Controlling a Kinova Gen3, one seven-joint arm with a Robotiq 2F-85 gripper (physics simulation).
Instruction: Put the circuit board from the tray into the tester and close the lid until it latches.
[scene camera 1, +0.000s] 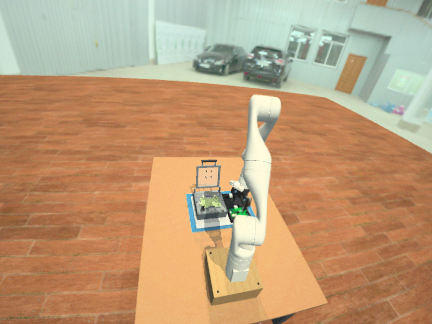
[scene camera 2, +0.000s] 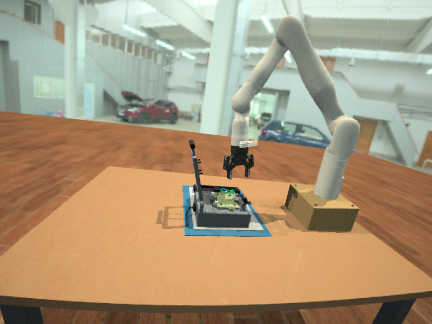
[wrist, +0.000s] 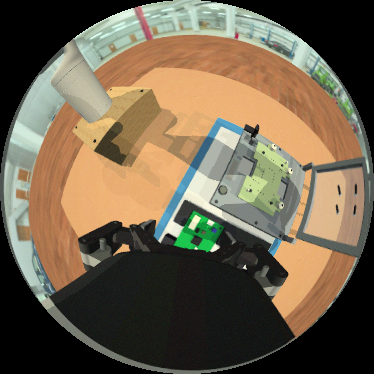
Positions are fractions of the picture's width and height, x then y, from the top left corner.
Labels:
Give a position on a pale green nest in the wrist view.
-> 0.70, 0.51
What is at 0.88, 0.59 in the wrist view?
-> A tester lid.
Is my gripper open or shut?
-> Open.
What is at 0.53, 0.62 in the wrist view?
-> A green circuit board.

